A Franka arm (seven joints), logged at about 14 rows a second.
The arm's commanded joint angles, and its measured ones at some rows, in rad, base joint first. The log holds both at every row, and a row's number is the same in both.
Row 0, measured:
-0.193 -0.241 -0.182 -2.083 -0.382 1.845 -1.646
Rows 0 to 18, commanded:
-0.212 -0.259 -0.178 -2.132 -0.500 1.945 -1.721
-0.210 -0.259 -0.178 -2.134 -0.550 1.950 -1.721
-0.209 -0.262 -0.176 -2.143 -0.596 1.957 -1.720
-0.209 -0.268 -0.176 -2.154 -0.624 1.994 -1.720
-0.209 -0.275 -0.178 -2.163 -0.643 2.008 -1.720
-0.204 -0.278 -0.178 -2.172 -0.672 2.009 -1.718
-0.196 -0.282 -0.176 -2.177 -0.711 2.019 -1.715
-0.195 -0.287 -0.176 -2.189 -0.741 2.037 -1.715
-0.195 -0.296 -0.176 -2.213 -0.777 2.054 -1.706
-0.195 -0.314 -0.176 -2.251 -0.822 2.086 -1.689
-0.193 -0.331 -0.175 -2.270 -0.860 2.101 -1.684
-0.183 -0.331 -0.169 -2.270 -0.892 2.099 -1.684
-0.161 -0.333 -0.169 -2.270 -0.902 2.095 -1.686
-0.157 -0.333 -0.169 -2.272 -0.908 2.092 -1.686
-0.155 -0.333 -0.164 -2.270 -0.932 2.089 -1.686
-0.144 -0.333 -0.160 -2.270 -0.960 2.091 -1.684
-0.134 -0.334 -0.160 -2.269 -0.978 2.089 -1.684
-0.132 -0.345 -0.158 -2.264 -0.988 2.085 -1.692
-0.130 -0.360 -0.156 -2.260 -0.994 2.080 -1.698
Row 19, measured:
-0.132 -0.312 -0.161 -2.246 -0.956 2.083 -1.689
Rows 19 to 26, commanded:
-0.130 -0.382 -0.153 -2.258 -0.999 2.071 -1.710
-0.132 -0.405 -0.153 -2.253 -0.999 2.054 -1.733
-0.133 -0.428 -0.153 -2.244 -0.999 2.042 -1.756
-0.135 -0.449 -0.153 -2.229 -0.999 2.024 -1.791
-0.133 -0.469 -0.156 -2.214 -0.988 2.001 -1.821
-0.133 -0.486 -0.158 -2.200 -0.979 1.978 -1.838
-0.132 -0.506 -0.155 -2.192 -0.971 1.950 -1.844
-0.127 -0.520 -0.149 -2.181 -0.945 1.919 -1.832
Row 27, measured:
-0.129 -0.485 -0.158 -2.198 -0.973 1.968 -1.805
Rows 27 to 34, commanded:
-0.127 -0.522 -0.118 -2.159 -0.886 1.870 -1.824
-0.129 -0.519 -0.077 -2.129 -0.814 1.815 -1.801
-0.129 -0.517 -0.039 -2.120 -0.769 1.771 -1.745
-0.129 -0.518 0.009 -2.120 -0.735 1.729 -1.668
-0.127 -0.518 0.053 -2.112 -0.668 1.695 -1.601
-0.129 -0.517 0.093 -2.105 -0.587 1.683 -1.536
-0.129 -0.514 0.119 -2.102 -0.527 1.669 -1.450
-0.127 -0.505 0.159 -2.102 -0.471 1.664 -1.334
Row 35, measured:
-0.121 -0.526 0.115 -2.126 -0.560 1.688 -1.479
